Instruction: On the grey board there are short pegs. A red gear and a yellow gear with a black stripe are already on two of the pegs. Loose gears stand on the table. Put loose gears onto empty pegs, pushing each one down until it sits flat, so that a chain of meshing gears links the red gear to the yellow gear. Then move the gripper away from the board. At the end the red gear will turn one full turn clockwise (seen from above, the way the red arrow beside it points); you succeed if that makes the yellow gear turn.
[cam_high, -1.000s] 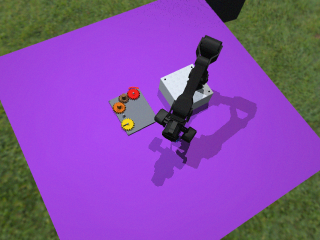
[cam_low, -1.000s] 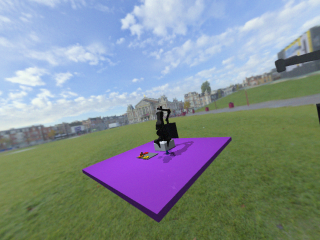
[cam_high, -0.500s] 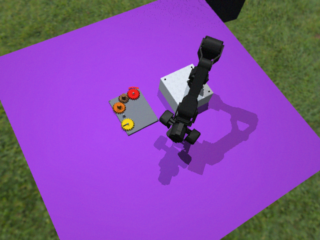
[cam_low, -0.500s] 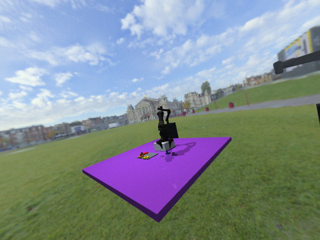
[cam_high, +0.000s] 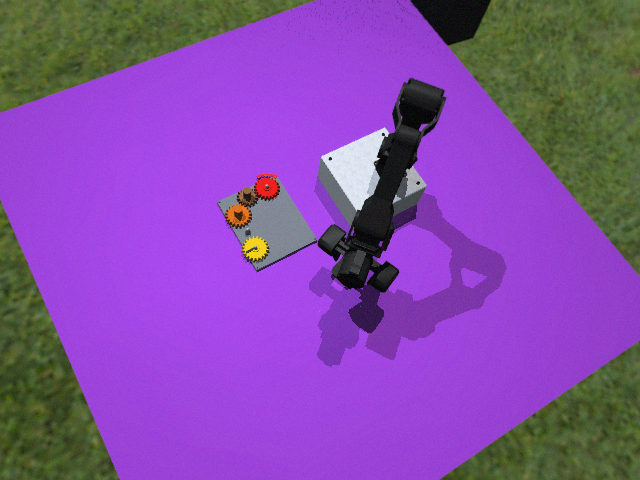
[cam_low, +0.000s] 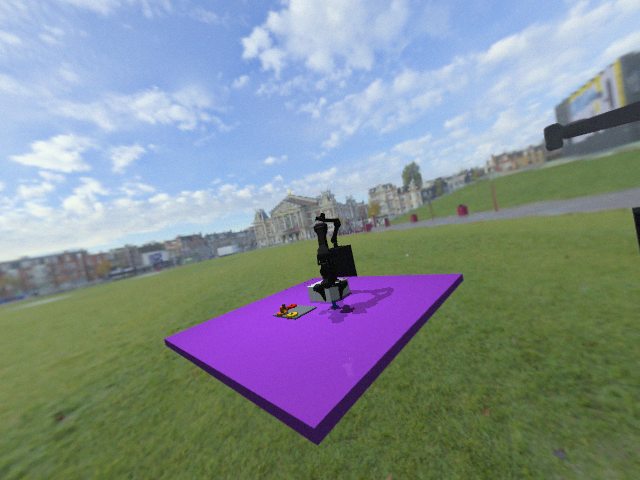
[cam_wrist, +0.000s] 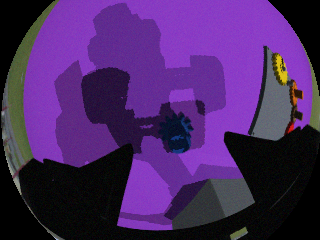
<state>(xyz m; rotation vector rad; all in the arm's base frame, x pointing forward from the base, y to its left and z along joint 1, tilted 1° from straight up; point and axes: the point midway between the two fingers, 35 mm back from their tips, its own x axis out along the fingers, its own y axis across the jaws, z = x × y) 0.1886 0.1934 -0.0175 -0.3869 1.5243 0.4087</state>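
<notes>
Right now the small blue gear is 2 cm below my gripper tip. Also, from my gripper tip: red gear (10 cm ahead, 30 cm to the right, 2 cm below); yellow gear (19 cm ahead, 15 cm to the right, 2 cm below); orange gear (19 cm ahead, 25 cm to the right, 2 cm below).
</notes>
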